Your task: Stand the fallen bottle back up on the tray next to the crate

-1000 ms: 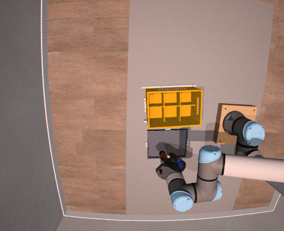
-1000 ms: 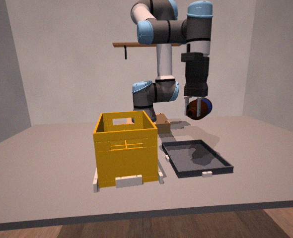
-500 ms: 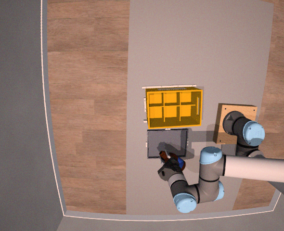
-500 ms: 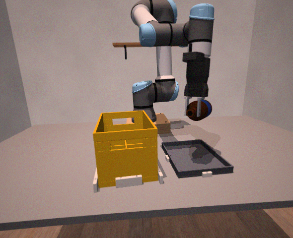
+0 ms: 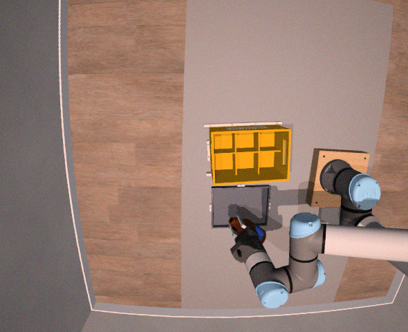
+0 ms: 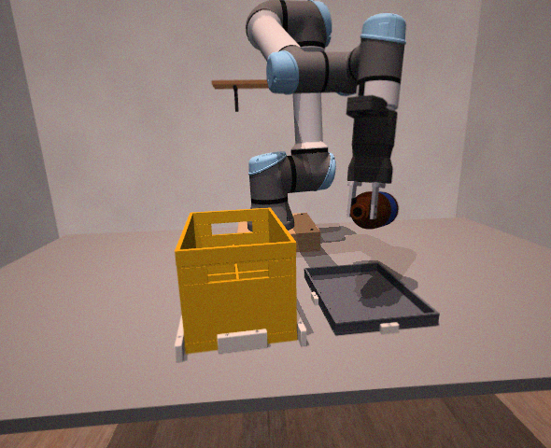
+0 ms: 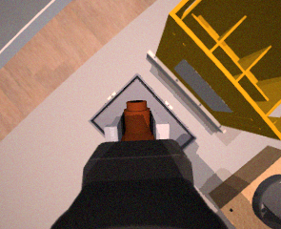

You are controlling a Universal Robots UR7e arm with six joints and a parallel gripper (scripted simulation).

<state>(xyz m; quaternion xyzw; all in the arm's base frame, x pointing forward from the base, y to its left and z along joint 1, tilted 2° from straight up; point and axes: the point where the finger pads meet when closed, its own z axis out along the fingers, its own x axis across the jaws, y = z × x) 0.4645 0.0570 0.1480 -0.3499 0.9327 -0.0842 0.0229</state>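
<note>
Right now my hand is 40 mm to the right of the brown bottle, 30 mm past it and 10 mm above it. The rest, counted from my hand: yellow crate 230 mm to the right, 120 mm below, 90 mm behind; then dark grey tray 190 mm below, 40 mm behind, 30 mm to the left.
</note>
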